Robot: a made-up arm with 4 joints.
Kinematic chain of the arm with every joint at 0, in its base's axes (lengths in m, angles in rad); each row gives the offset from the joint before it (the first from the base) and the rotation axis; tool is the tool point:
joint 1: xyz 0 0 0.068 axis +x
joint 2: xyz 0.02 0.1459 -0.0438 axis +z
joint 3: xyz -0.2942 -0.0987 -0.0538 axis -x
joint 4: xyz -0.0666 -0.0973 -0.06 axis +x
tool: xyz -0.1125 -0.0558 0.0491
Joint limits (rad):
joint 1: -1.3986..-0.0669
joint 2: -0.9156..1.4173
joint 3: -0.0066..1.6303
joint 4: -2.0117..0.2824
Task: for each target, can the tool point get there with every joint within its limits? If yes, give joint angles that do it. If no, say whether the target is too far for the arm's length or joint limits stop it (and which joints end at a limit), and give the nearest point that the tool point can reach.
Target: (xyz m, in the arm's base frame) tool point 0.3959 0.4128 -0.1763
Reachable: no: joint limits stop it (at a limit: joint 2, joint 3) | nearest point -0.3306 0.4074 -0.1731 | short by 0.727 m
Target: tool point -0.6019 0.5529 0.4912
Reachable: no: too far | nearest point -0.3983 0.4034 0.1086 | short by 0.458 m
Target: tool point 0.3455 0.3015 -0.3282
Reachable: no: joint limits stop it (at a limit: joint 2, joint 3) | nearest point -0.3306 0.2867 -0.3087 | short by 0.677 m
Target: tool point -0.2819 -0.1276 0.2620
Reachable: yes | joints -1.0337 0.6894 1.4058 -0.9998
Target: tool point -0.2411 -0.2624 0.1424
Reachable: yes | joints -0.3116 0.7275 0.9937 -0.8711
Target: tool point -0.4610 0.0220 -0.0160
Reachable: yes | joints -0.5880 -0.0772 1.3253 -1.6611
